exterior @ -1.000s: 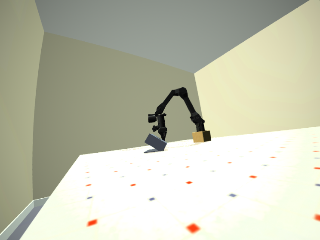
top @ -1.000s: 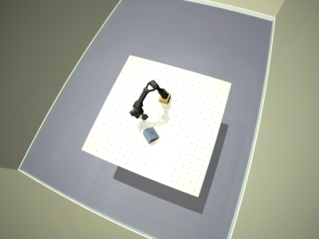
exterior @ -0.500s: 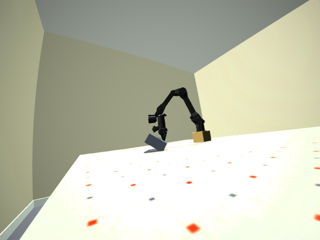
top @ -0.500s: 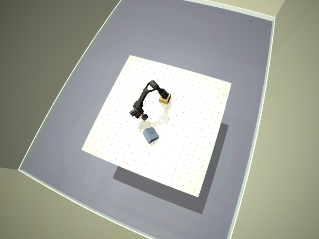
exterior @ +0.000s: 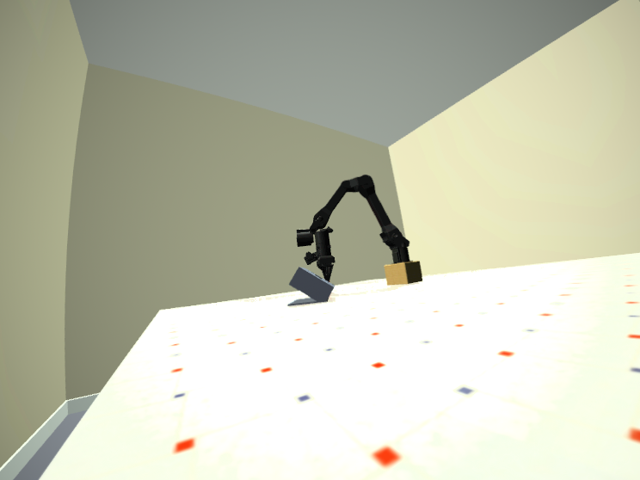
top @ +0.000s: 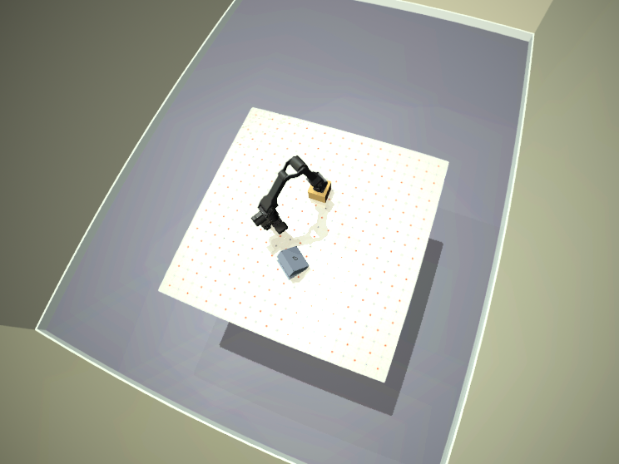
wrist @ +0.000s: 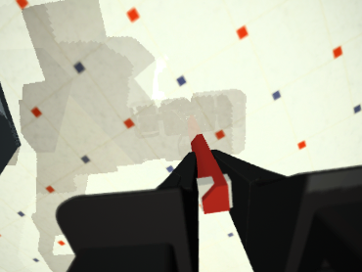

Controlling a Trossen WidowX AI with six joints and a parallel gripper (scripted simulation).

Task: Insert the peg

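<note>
The sloped panel lies 16 cm ahead of my gripper tip, 18 cm to the left of it and 1 cm above it. Round my gripper tip: peg 2 cm above.
</note>
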